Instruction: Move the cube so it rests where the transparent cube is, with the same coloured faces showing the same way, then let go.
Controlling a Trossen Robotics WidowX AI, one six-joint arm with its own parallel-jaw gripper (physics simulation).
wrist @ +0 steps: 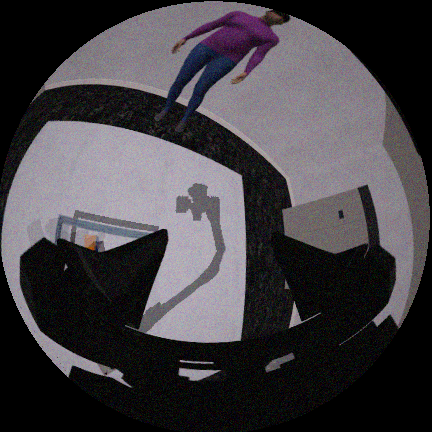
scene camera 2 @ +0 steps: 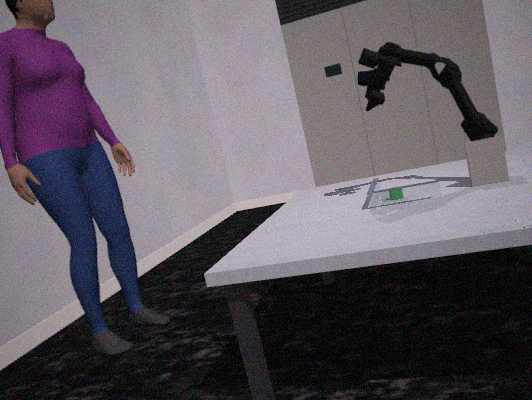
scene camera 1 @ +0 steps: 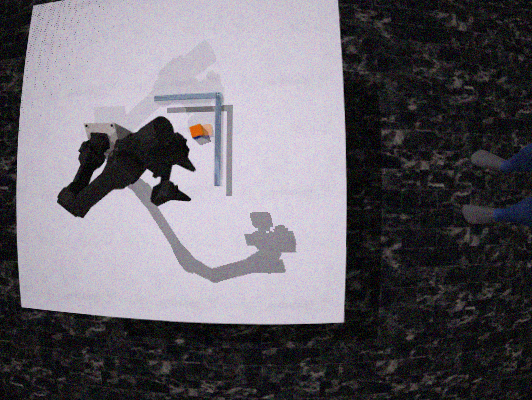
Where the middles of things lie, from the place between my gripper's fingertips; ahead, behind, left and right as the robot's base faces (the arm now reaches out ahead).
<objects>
I see the L-shaped frame (scene camera 2: 377, 198) 110 mm behind my hand, 160 mm to the left of it and 330 mm below it.
</objects>
